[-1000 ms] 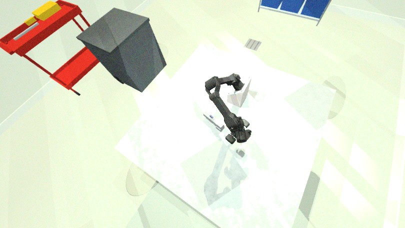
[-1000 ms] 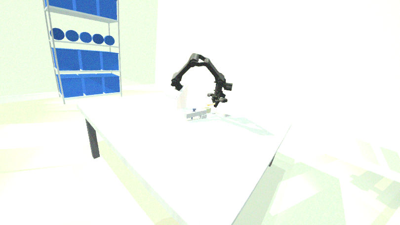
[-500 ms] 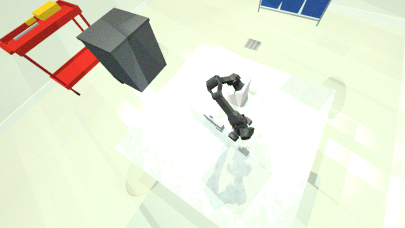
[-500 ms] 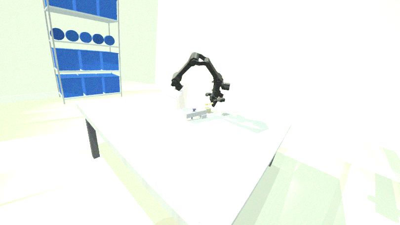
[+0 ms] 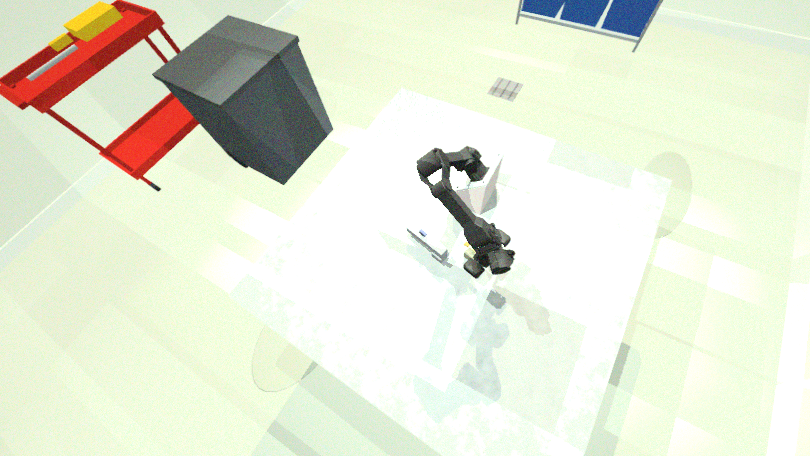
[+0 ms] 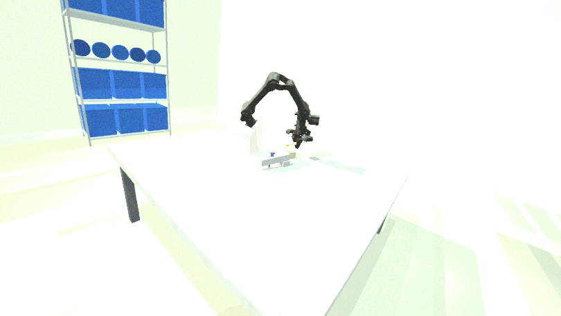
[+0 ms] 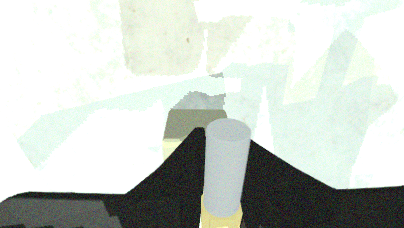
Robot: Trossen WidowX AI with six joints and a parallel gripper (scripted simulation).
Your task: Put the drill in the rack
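Right now my gripper tip is 40 mm to the left of the drill, 30 mm below it and 10 mm past it. Also, from my gripper tip: small blue key (250 mm to the right, 20 mm ahead, 10 mm below); then pale holder block (220 mm to the right, 30 mm ahead, 20 mm below); then olive block (40 mm to the right, 40 mm below, 10 mm behind).
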